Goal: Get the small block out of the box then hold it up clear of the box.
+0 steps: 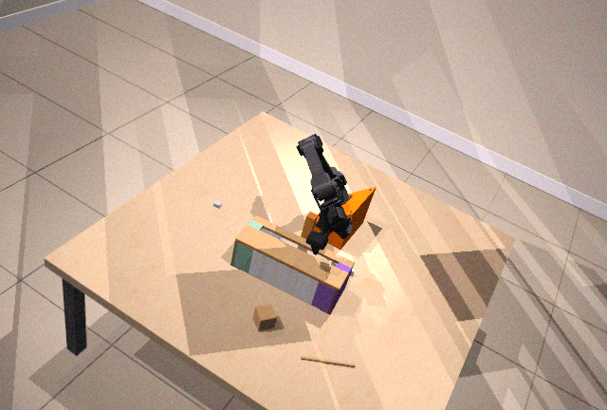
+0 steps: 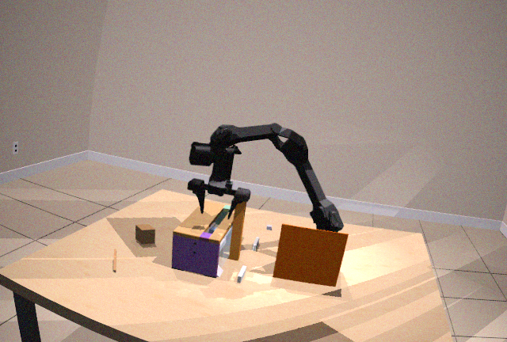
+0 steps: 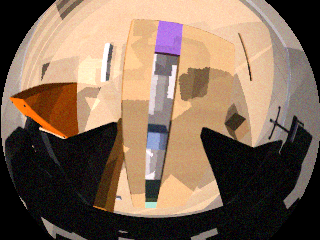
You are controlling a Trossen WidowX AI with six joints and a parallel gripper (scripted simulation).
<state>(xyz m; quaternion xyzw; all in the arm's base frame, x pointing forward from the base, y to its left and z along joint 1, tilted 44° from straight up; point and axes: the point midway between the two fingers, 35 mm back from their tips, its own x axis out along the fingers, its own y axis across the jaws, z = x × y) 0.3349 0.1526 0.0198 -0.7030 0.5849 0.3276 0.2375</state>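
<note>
The box lies 100 mm below my gripper tip and 70 mm to the right of it. Also, from my gripper tip: brown cube 260 mm ahead, 140 mm below, 10 mm to the right; small blue block 80 mm below, 50 mm to the right, 10 mm ahead; thin stick 240 mm ahead, 230 mm to the left, 160 mm below.
</note>
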